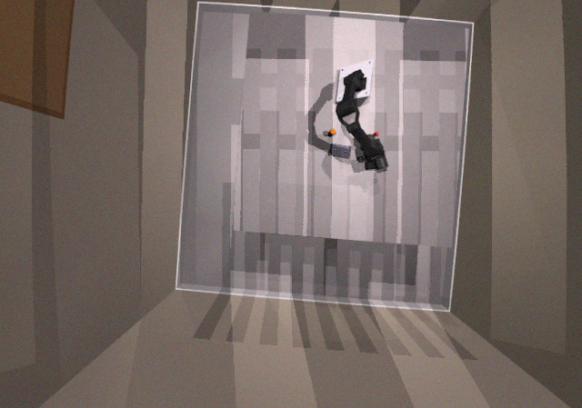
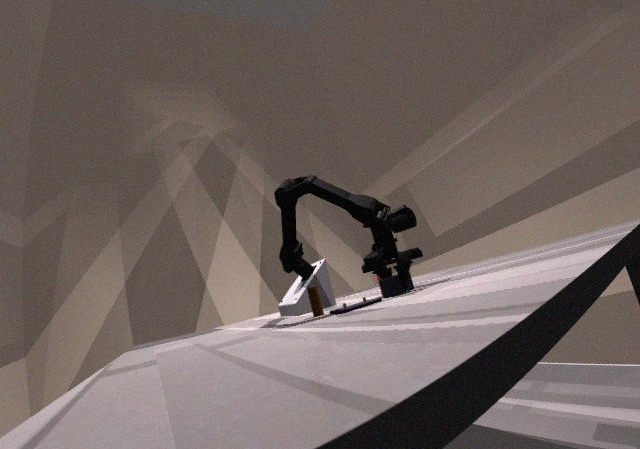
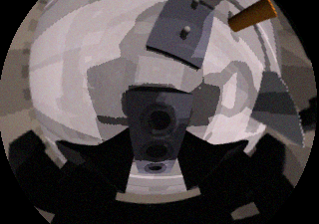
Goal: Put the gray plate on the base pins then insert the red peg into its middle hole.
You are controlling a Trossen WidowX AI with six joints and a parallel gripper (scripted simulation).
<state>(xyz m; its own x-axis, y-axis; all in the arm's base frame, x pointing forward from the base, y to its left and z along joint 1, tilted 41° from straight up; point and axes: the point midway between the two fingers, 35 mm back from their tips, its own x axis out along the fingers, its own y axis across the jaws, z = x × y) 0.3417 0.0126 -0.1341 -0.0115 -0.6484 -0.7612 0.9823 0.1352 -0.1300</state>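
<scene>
Right now the base is 1 cm behind my gripper tip and 15 cm to the right of it. Round my gripper tip: orange cylinder 10 cm behind, 21 cm to the right, 3 cm above; then gray plate 3 cm above; then red peg 11 cm behind, 3 cm to the left, 3 cm above.
</scene>
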